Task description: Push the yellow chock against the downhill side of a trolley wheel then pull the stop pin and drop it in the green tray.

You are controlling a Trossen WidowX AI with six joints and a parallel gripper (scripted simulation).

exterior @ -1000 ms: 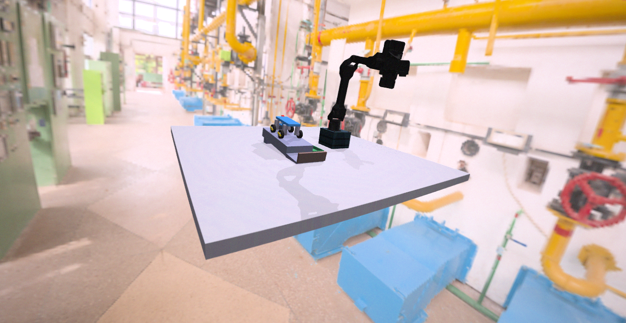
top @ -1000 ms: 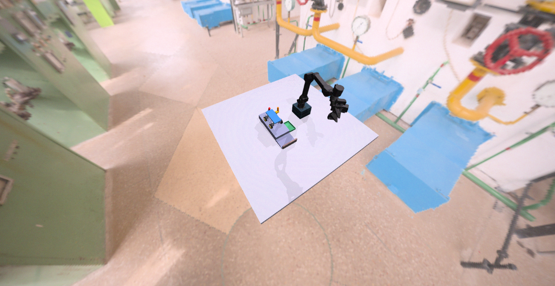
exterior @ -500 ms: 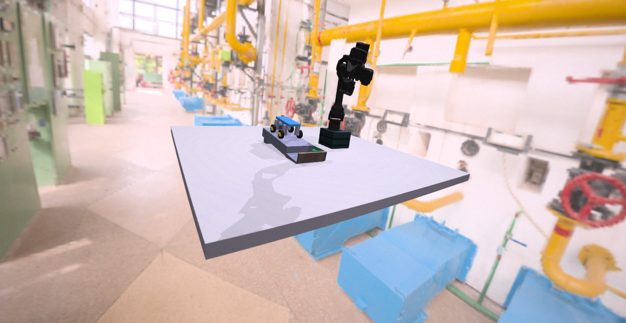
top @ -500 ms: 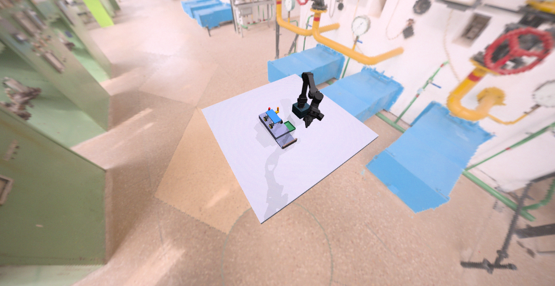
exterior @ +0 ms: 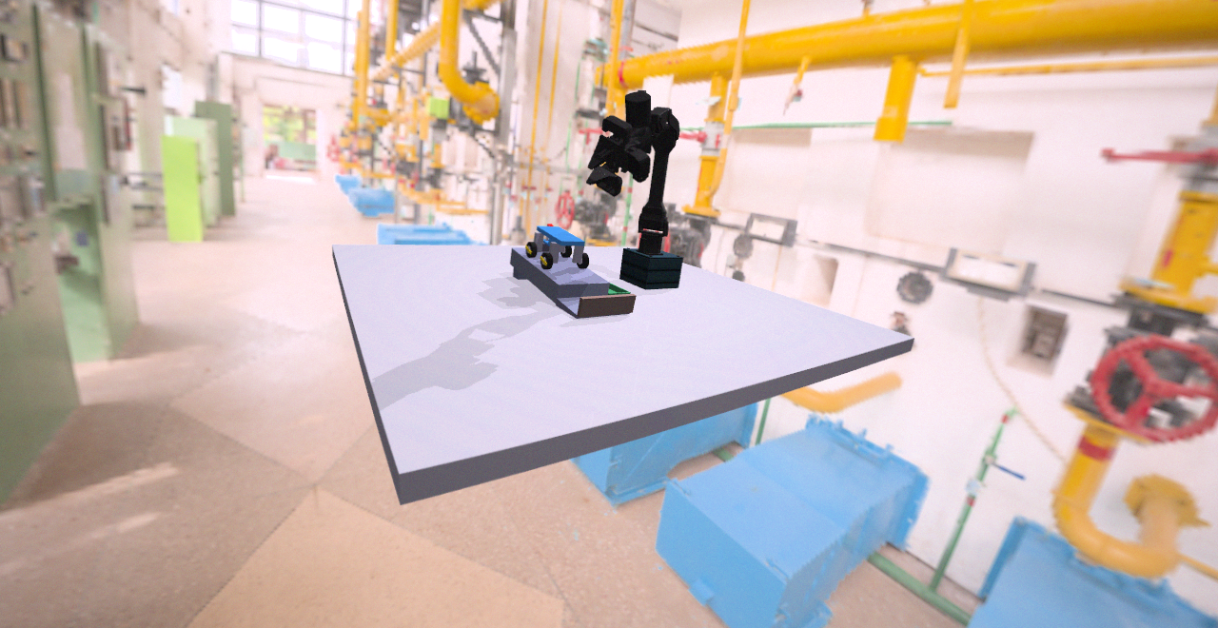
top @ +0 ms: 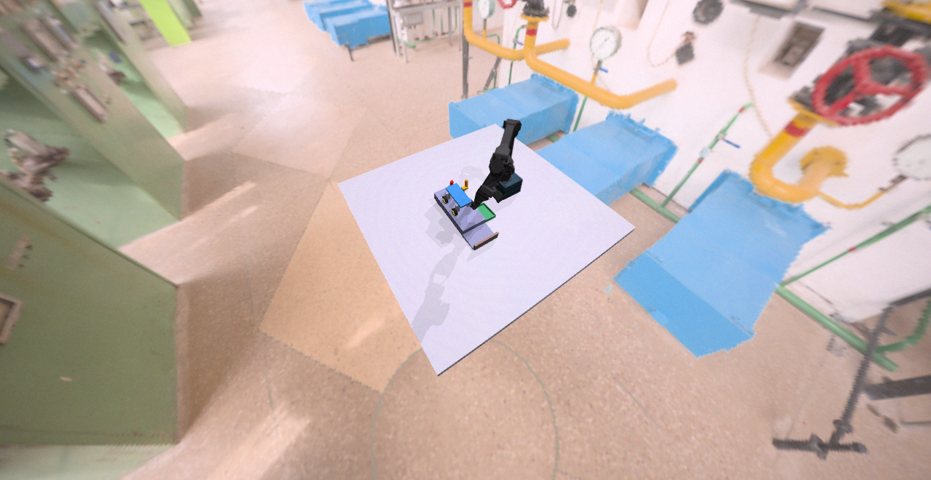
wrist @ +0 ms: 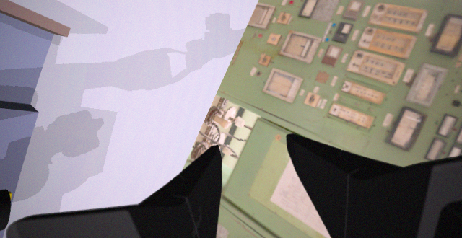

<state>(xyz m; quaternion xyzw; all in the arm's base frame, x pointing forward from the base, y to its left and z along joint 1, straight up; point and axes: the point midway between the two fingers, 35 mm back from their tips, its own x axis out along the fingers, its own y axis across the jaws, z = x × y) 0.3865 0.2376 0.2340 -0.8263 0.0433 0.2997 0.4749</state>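
The red-headed stop pin lies 35 cm to the right of my gripper tip, 19 cm below it and 11 cm behind it. The rest, counted from my gripper tip: grey ramp 27 cm below, 25 cm to the right, 8 cm behind; blue-decked trolley 25 cm to the right, 21 cm below, 8 cm behind; brown block 29 cm below, 8 cm behind, 1 cm to the left.
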